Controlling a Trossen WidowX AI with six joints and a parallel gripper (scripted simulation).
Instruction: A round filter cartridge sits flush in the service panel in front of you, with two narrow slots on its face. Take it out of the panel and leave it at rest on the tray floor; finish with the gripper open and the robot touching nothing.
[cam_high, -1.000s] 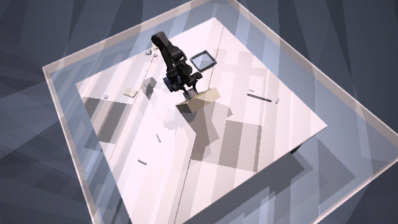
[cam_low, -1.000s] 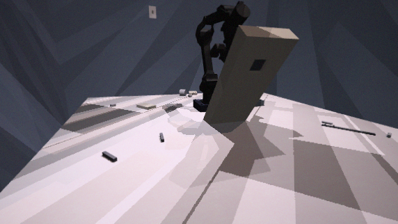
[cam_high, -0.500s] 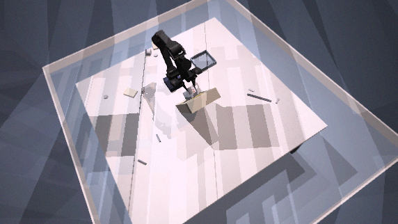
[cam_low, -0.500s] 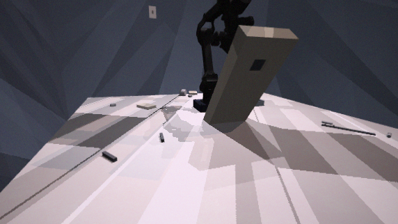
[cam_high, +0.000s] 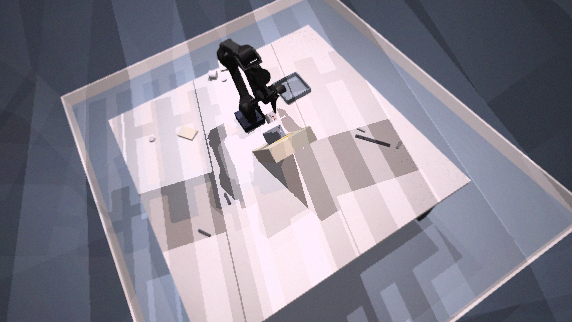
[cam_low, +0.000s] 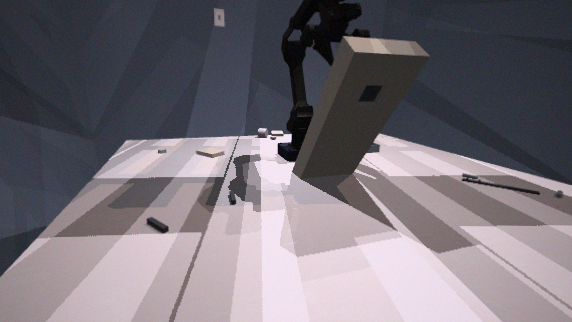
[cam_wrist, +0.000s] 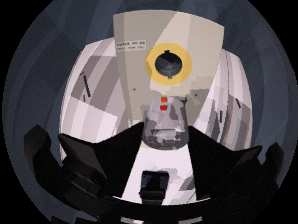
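Now: gripper tip 320 mm past the square tray, 280 mm to the right of it and 310 mm above it. Also, from my gripper tip: round filter cartridge: right at my gripper tip.
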